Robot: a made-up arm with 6 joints.
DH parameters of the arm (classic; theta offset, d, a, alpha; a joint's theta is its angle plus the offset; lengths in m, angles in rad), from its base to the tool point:
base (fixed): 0 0.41 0.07 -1.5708
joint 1: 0 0.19 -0.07 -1.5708
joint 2: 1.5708 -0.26 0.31 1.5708
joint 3: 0 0.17 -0.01 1.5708
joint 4: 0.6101 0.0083 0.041 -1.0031
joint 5: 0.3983 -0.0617 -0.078 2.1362
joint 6: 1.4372 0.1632 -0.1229 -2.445
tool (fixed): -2.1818 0.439 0 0
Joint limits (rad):
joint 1: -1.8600..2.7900
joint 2: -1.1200..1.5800
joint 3: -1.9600..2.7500
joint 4: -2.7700..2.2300
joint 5: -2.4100..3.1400
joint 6: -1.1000..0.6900
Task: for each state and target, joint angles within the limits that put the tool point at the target. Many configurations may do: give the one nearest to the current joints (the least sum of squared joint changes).
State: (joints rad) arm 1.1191 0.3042 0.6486 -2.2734 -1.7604 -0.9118
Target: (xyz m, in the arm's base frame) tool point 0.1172 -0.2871 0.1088
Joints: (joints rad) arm 1.4699 -0.1419 0.4225 -1.9681 -1.4967 -0.9839
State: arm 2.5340 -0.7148 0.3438 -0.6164 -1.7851 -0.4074
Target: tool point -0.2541 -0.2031 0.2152
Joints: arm 2.3719 -0.2289 0.2227 -0.8478 -2.0077 -0.2445
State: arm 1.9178 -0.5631 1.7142 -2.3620 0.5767 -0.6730
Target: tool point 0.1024 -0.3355 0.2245
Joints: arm 1.4396 0.0455 1.9711 -2.7014 0.3996 -1.1000
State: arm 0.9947 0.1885 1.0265 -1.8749 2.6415 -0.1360
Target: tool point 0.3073 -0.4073 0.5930
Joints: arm 1.2228 -0.2989 1.0429 -1.6425 2.4672 -0.3369
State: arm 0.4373 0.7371 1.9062 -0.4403 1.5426 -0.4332
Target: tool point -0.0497 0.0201 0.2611
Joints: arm -0.0536 0.7261 2.6851 -0.4291 2.2043 -0.2503
